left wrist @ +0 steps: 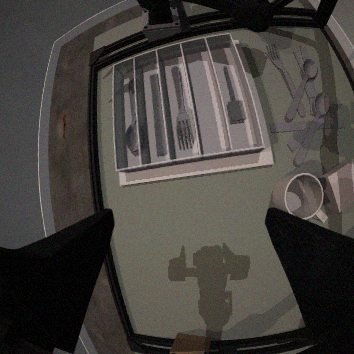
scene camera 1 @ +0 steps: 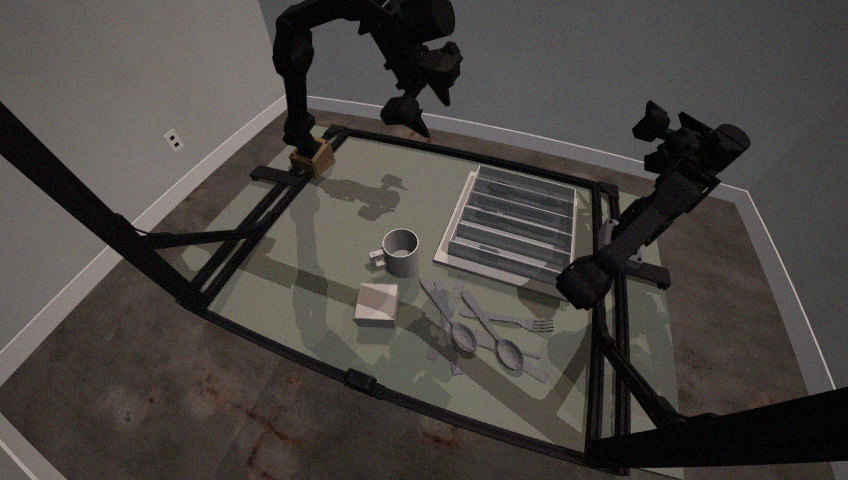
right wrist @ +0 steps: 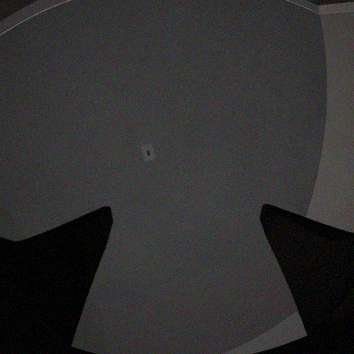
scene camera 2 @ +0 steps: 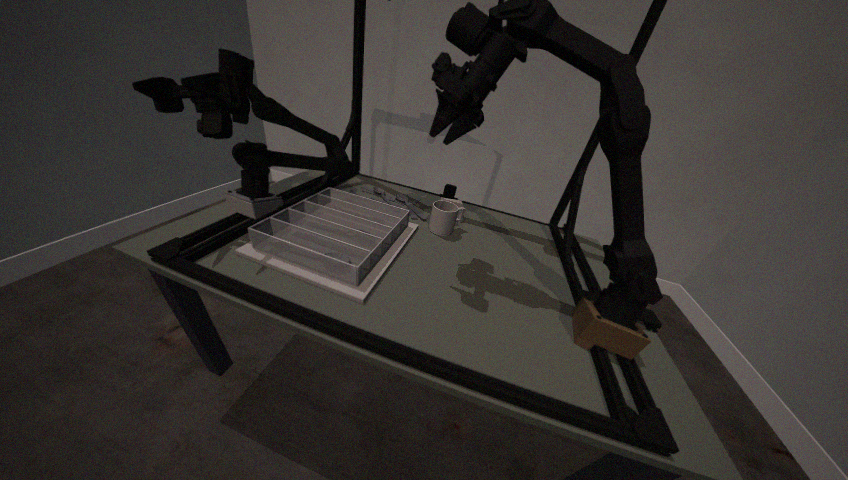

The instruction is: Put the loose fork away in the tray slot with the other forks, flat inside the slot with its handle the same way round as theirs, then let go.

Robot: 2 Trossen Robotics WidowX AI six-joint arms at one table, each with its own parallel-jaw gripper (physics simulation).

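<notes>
The loose fork (scene camera 1: pixel 526 323) (left wrist: pixel 274 56) lies on the table among loose spoons and flat pieces. In the left wrist view its tines point up the picture and its handle is partly crossed by a spoon. The clear-walled tray (scene camera 1: pixel 441 255) (scene camera 2: pixel 364 293) (left wrist: pixel 195 172) stands beside the pile. Its forks (left wrist: pixel 184 117) lie in the middle slot, tines toward the bottom of the left wrist view, handles toward the top. My left gripper (scene camera 1: pixel 437 120) (scene camera 2: pixel 439 139) (left wrist: pixel 192 217) is open and empty, high above the table. My right gripper (right wrist: pixel 187 214) is open and empty, turned toward a wall, away from the table.
A mug (scene camera 1: pixel 399 258) (scene camera 2: pixel 441 220) and a pale box (scene camera 1: pixel 376 303) (left wrist: pixel 340 187) stand beside the pile. Loose spoons (scene camera 1: pixel 509 353) (left wrist: pixel 310 68) lie close to the fork. Other tray slots hold a spoon (left wrist: pixel 132 140), a dark flat piece (left wrist: pixel 158 115) and a spatula (left wrist: pixel 235 111). A black frame borders the table.
</notes>
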